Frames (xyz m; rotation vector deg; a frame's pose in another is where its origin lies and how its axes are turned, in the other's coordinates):
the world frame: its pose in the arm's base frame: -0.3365 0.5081 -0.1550 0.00 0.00 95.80
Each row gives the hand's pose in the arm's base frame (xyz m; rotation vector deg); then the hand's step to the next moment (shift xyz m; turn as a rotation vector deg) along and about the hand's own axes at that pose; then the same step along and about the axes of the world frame.
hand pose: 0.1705 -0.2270 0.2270 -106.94 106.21 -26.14
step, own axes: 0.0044 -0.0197 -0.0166 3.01 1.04 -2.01
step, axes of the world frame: -0.0071 -0.0070 0.0242 -2.96 2.17 0.85
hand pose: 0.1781 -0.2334 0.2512 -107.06 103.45 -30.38
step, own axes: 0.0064 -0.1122 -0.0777 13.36 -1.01 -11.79
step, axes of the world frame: -0.0157 -0.0443 0.1283 -13.58 6.80 9.38
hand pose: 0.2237 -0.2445 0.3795 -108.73 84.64 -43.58
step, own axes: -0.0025 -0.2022 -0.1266 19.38 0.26 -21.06
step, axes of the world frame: 0.0233 -0.0331 0.2351 -20.08 13.97 14.87
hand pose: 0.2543 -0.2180 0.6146 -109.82 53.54 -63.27
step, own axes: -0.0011 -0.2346 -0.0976 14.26 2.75 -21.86
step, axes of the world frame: 0.0932 0.0251 0.2350 -16.78 16.83 11.12
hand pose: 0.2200 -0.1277 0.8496 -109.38 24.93 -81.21
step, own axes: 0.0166 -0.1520 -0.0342 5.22 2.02 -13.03
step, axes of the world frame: 0.0874 0.0387 0.1241 -8.08 10.91 4.10
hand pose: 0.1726 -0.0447 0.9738 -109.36 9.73 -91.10
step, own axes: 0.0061 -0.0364 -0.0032 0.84 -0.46 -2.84
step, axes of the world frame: 0.0256 0.0095 0.0251 -0.88 2.63 1.13
